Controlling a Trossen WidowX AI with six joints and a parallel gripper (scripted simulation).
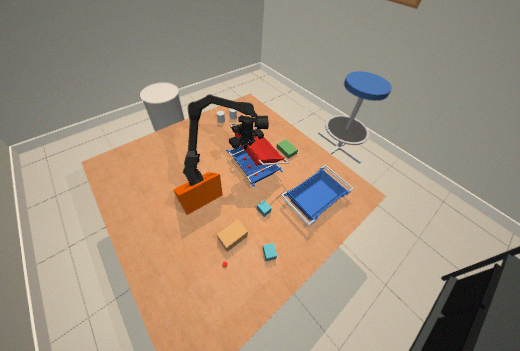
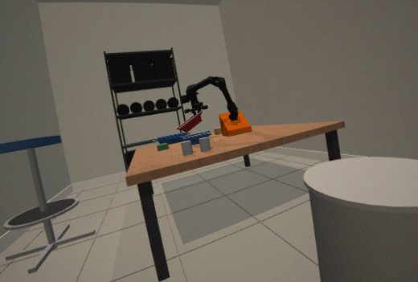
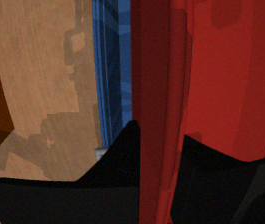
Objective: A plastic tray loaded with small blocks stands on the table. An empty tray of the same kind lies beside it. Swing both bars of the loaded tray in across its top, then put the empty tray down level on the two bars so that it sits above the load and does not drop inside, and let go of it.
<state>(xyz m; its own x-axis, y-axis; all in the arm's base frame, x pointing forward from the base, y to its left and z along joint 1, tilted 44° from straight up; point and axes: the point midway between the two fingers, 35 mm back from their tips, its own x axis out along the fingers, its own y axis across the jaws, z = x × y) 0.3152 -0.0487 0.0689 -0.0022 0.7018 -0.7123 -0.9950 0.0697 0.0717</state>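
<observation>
My gripper tip is now 8 cm short of the red tray, 1 cm to the left of it and 1 cm above it. From my gripper tip the other things lie so: green block: 31 cm ahead, 16 cm below, 4 cm to the right; then tan block: 31 cm to the right, 30 cm behind, 15 cm below; then small red cube: 40 cm behind, 39 cm to the right, 17 cm below.
</observation>
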